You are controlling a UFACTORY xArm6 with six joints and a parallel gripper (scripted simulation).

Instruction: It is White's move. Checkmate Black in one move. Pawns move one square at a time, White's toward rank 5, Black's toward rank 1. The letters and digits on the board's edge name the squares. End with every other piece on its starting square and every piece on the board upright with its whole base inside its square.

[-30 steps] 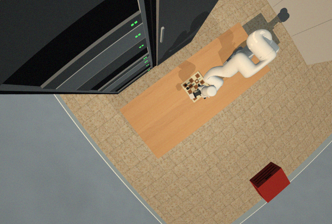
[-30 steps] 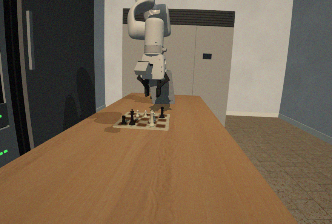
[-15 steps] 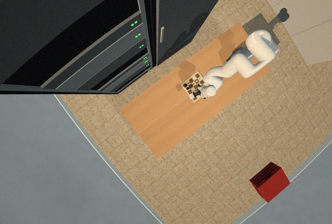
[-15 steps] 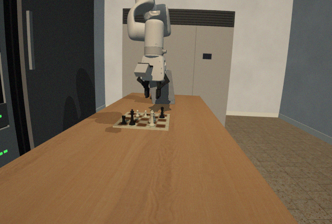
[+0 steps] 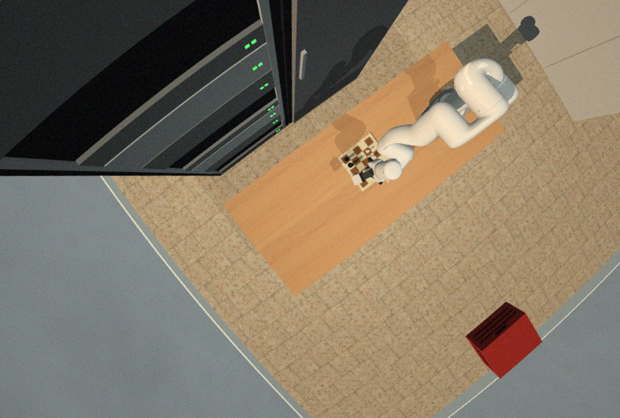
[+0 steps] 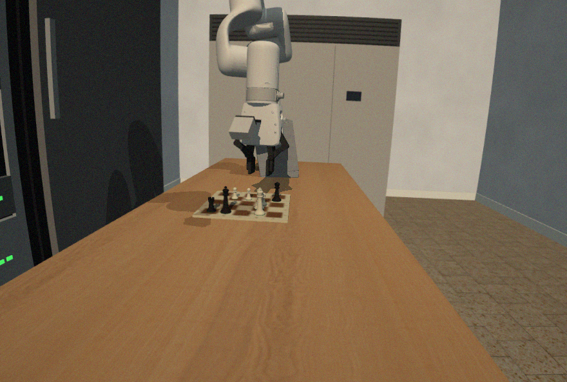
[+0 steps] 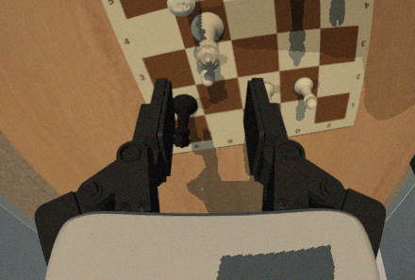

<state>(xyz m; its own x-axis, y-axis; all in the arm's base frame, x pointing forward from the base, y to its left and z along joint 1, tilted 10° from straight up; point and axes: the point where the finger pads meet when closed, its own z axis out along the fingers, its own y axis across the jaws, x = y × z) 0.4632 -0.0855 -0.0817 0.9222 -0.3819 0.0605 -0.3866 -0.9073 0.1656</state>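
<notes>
Now: hand 80 mm above the tall white piece and 40 mm short of it. Round my hand: black chess piece: 80 mm to the right, 80 mm below, 30 mm ahead; then chessboard: 110 mm below, 40 mm behind, 30 mm to the right.
</notes>
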